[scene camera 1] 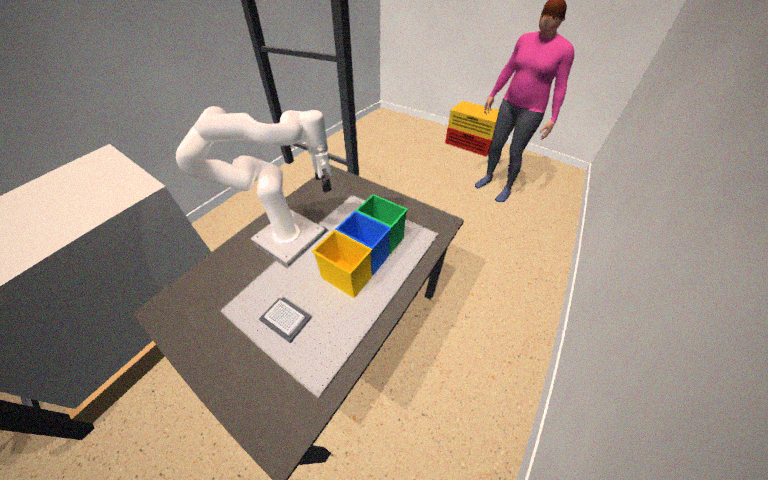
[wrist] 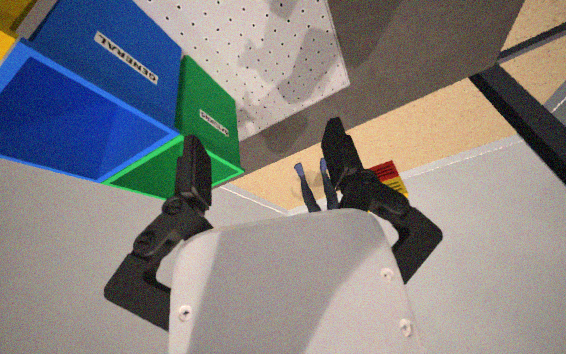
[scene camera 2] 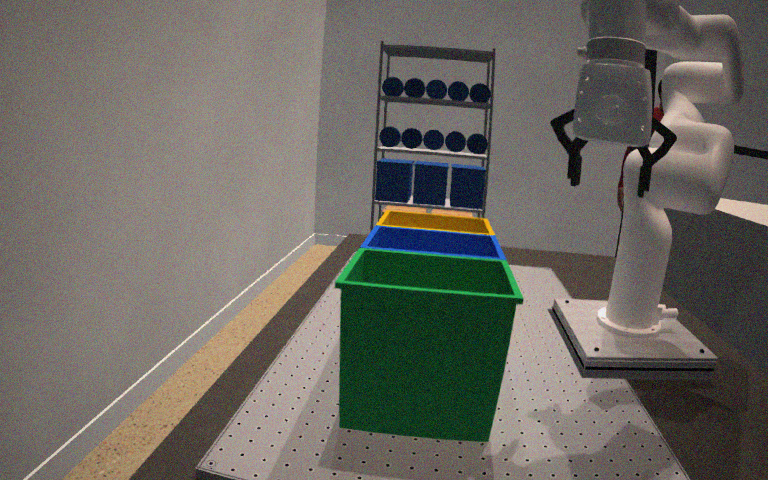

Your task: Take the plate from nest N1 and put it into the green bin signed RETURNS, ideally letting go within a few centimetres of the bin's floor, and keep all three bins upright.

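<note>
A white plate (scene camera 1: 284, 315) lies in a dark grey nest (scene camera 1: 300, 325) near the left end of the perforated board; no nest label is readable. The green bin (scene camera 1: 399, 232) (scene camera 2: 421, 362) (wrist: 210, 95) stands upright at the other end, with a sign on its wall in the wrist view. The blue bin (scene camera 1: 381, 253) (scene camera 2: 433, 242) (wrist: 150, 55) and the yellow bin (scene camera 1: 342, 275) (scene camera 2: 436, 222) (wrist: 6, 45) stand upright in line with it. My gripper (scene camera 1: 323, 185) (scene camera 2: 609, 189) (wrist: 265, 139) is open and empty, above bin height, on the arm-base side of the bins, far from the plate.
The perforated board (scene camera 1: 271, 362) (scene camera 2: 283, 418) (wrist: 225, 30) lies on the dark table (scene camera 1: 226, 396). The arm's base plate (scene camera 1: 266, 246) (scene camera 2: 640, 356) is beside the bins. A black frame (scene camera 1: 346, 84) rises behind the table. A person (scene camera 1: 540, 73) stands on the floor beyond it.
</note>
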